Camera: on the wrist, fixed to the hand. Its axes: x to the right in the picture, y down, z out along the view.
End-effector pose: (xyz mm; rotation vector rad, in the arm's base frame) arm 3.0 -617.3 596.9 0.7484 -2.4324 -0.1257
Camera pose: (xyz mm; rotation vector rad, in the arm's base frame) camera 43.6 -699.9 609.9 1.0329 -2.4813 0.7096
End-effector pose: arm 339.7 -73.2 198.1 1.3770 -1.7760 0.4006
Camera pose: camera 427.4 -100.0 212.9 1.8303 -1.7099 1.0484
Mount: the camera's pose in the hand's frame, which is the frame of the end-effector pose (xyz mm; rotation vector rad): 24.0 -85.6 -27.0 0.6663 -0.0097 -0.0104
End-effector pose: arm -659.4 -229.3 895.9 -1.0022 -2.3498 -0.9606
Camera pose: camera -736.5 -281.0 891.3 -0.7150 -2.4142 -0.1305
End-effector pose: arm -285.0 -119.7 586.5 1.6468 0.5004 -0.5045
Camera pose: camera -314.7 -81.2 507.3 2.2735 0.3484 -0.7379
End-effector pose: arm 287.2 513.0 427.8 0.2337 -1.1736 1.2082
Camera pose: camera 369.6 511.0 470.7 0.7415 -0.7405 1.5603
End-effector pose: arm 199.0 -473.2 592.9 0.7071 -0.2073 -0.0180
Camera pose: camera 232.4 -523.1 521.9 1.3721 -0.2199 0.0400
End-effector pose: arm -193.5 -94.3 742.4 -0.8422 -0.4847 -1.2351
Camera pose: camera -271.1 -138.3 768.4 -0.2771 -0.8473 -0.9820
